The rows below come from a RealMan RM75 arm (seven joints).
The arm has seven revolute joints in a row. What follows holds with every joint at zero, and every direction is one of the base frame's.
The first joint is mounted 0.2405 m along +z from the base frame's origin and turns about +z.
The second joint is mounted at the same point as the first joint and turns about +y.
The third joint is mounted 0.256 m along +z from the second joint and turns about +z.
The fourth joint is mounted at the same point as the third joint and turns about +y.
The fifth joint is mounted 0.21 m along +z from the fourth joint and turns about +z.
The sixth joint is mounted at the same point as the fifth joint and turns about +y.
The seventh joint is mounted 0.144 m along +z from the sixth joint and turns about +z.
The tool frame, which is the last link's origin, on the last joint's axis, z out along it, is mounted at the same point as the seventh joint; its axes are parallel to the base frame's.
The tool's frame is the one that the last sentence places.
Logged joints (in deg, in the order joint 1, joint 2, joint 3, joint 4, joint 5, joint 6, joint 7), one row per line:
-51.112, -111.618, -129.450, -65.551, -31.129, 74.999, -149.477
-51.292, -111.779, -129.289, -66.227, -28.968, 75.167, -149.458
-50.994, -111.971, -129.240, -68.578, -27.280, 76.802, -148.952
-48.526, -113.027, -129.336, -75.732, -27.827, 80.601, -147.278
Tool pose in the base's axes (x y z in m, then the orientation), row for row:
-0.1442, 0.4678, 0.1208, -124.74, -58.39, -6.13
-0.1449, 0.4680, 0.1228, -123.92, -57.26, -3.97
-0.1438, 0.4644, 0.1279, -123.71, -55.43, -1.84
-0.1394, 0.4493, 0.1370, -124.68, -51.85, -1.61
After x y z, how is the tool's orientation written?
As a rotation vector, in degrees.
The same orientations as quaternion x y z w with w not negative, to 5 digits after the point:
-0.84432, -0.39522, -0.04149, 0.35946
-0.84299, -0.38952, -0.02701, 0.37001
-0.84477, -0.37851, -0.01256, 0.37806
-0.85312, -0.35478, -0.01102, 0.38235

